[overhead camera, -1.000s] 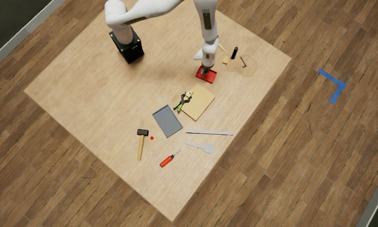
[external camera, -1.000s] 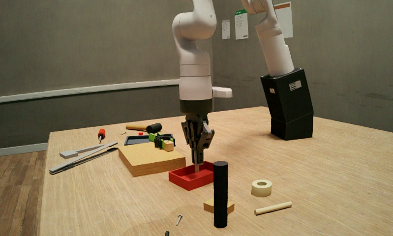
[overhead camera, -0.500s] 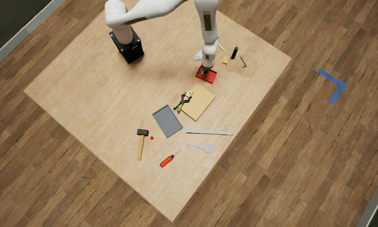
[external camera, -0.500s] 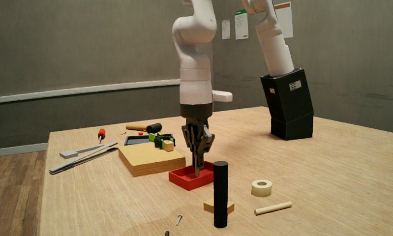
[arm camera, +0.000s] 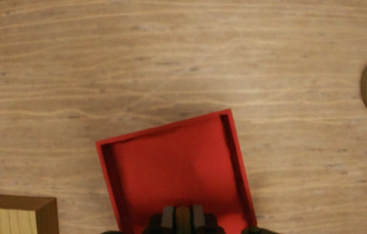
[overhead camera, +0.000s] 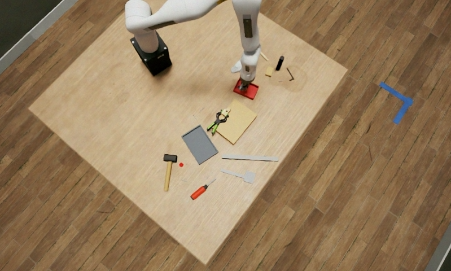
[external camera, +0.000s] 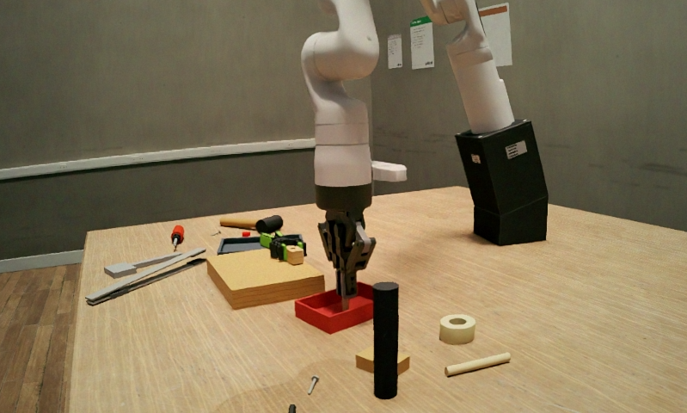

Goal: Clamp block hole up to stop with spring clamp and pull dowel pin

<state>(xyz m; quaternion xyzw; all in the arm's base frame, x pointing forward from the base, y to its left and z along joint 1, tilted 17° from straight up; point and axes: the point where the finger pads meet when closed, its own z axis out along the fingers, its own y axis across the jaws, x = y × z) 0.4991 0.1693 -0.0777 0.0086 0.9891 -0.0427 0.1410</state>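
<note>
My hand is 2 cm above the dowel pin. The rest, counted from my hand: wooden block 18 cm to the right; tape ring 7 cm behind, 15 cm to the left, 3 cm below; red tray 4 cm below.
</note>
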